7 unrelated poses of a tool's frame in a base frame.
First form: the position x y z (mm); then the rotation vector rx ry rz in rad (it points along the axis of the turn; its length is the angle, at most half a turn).
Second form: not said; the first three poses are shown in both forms.
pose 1, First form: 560.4, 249.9, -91.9, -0.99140, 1.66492, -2.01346
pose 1, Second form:
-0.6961, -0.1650, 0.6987
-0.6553, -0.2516, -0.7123
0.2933, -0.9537, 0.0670
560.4, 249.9, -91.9

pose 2, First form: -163.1, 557.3, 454.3, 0.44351, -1.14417, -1.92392
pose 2, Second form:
-0.5903, 0.4777, -0.6507
-0.7998, -0.2372, 0.5514
0.1090, 0.8459, 0.5221
-163.1, 557.3, 454.3

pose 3, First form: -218.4, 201.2, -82.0, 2.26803, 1.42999, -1.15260
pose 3, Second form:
0.2177, 0.8395, -0.4978
0.6647, -0.5010, -0.5542
-0.7147, -0.2102, -0.6671
-218.4, 201.2, -82.0

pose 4, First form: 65.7, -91.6, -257.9, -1.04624, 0.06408, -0.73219
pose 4, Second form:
0.7647, 0.5192, 0.3816
-0.5776, 0.2898, 0.7632
0.2856, -0.8040, 0.5215
65.7, -91.6, -257.9

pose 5, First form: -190.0, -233.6, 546.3, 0.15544, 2.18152, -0.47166
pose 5, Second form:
-0.6105, 0.2753, 0.7427
-0.0561, 0.9203, -0.3872
-0.7901, -0.2780, -0.5463
-190.0, -233.6, 546.3

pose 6, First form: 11.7, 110.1, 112.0, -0.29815, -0.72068, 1.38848
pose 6, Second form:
0.0141, -0.7851, -0.6192
0.9582, 0.1875, -0.2160
0.2857, -0.5903, 0.7549
11.7, 110.1, 112.0

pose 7, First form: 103.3, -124.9, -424.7, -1.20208, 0.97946, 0.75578
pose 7, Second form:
0.4066, -0.8894, 0.2089
-0.0235, 0.2184, 0.9756
-0.9133, -0.4016, 0.0679
103.3, -124.9, -424.7

